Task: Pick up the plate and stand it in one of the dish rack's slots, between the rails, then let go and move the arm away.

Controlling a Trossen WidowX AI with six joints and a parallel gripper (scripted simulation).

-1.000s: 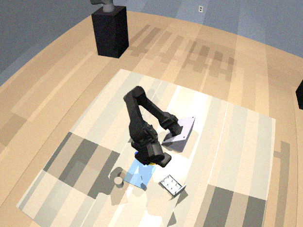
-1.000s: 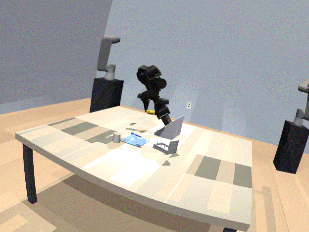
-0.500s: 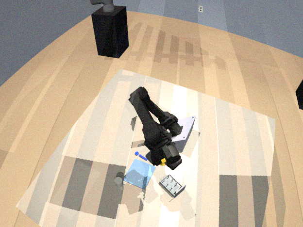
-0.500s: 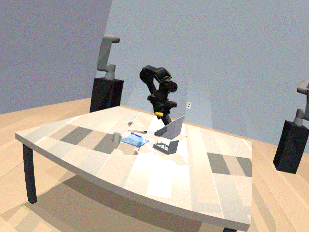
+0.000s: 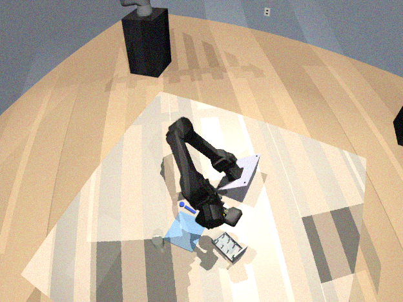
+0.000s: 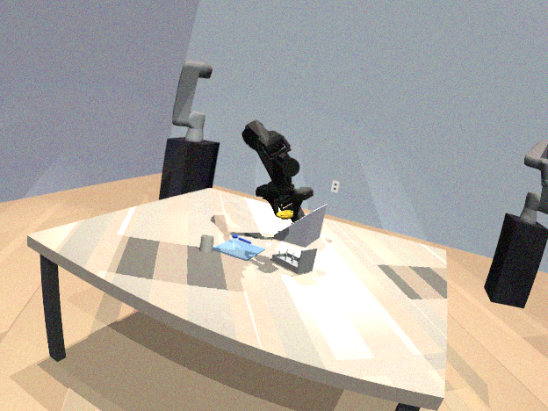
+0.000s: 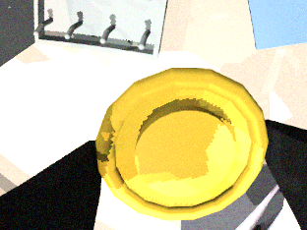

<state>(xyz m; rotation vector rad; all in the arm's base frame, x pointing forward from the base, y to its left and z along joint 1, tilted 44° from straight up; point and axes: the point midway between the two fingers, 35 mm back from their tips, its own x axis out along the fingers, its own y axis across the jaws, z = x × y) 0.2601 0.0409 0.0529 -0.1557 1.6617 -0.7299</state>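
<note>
Now: the grey dish rack 6 cm ahead of my gripper tip, 6 cm to the left of it and 12 cm below it. The rest, counted from my gripper tip: blue mat: 4 cm ahead, 13 cm to the right, 14 cm below; then yellow plate: 1 cm above; then small white cup: 14 cm ahead, 21 cm to the right, 11 cm below.
</note>
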